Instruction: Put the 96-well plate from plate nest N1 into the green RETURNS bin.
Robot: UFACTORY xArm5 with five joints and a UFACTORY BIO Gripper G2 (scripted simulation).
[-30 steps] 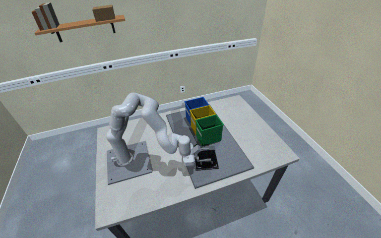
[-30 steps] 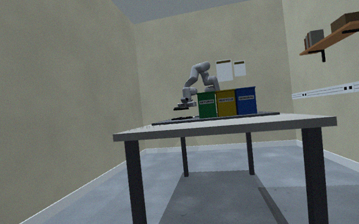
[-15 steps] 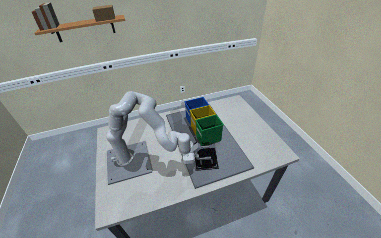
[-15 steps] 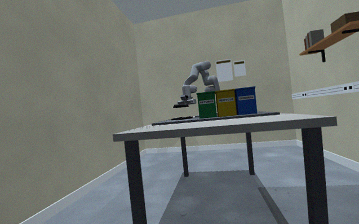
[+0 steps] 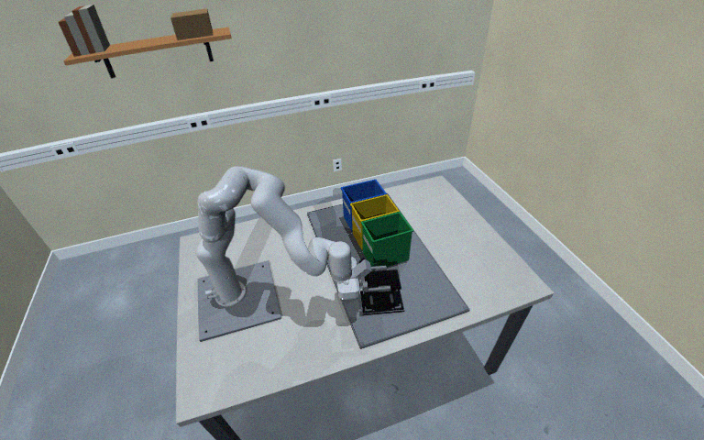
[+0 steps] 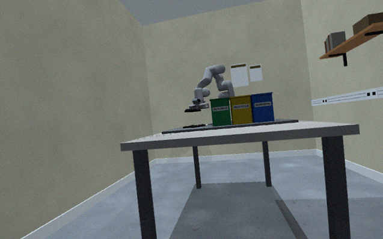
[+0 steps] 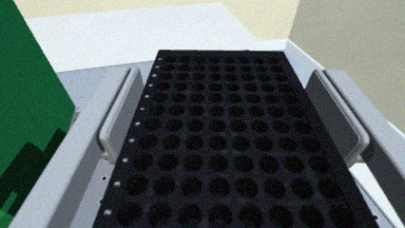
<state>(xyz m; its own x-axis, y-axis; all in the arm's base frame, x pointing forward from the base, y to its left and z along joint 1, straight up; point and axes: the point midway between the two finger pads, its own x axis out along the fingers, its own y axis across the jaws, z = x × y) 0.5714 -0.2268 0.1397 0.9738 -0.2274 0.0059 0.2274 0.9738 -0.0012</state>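
My gripper is now 100 mm short of the green RETURNS bin, 220 mm to the right of it and 50 mm above it. Also, from my hand: black 96-well plate (10 mm below); then plate nest N1 (130 mm below); then yellow RECYCLE bin (100 mm ahead, 350 mm to the left, 50 mm below).
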